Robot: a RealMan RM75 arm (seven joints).
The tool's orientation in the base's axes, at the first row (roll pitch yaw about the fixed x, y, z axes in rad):
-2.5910, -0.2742, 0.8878
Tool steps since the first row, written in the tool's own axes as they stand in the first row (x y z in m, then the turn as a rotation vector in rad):
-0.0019, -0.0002, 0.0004, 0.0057, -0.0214, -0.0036
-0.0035, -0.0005, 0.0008, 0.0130, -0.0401, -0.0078
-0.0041, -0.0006, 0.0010, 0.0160, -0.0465, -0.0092
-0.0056, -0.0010, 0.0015, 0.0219, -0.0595, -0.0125
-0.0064, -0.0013, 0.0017, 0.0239, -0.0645, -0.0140
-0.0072, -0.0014, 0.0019, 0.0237, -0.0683, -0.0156
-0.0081, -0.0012, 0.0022, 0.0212, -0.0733, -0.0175
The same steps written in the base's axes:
-0.0014, -0.0011, -0.0007, -0.0117, 0.0116, 0.0153
-0.0027, -0.0020, -0.0014, -0.0202, 0.0229, 0.0301
-0.0032, -0.0023, -0.0016, -0.0228, 0.0272, 0.0353
-0.0045, -0.0030, -0.0022, -0.0281, 0.0355, 0.0462
-0.0053, -0.0034, -0.0025, -0.0302, 0.0383, 0.0504
-0.0059, -0.0038, -0.0028, -0.0328, 0.0390, 0.0536
-0.0064, -0.0044, -0.0034, -0.0376, 0.0383, 0.0570

